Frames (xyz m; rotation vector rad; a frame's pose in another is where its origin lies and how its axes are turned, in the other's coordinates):
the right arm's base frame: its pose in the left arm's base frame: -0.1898 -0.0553 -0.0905 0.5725 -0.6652 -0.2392
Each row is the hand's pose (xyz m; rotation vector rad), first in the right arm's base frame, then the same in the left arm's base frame.
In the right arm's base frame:
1: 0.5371 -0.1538 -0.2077 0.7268 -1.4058 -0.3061
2: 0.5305 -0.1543 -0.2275 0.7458 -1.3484 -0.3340
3: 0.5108 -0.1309 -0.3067 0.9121 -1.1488 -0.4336
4: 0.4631 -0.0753 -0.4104 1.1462 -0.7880 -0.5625
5: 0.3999 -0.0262 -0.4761 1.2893 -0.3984 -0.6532
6: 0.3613 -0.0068 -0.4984 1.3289 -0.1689 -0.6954
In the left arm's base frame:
1: 0.3507 -0.3006 -0.0357 1.1994 -2.0756 -0.7184
2: 0.3583 -0.2901 -0.0521 1.2420 -2.0117 -0.7233
3: 0.3946 -0.2299 -0.0995 1.4893 -1.7984 -0.7034
4: 0.4262 -0.1221 -0.1587 1.8251 -1.4022 -0.6311
5: 0.4213 -0.0297 -0.2052 2.0290 -0.9685 -0.5382
6: 0.4066 0.0105 -0.2283 2.0886 -0.7130 -0.4876

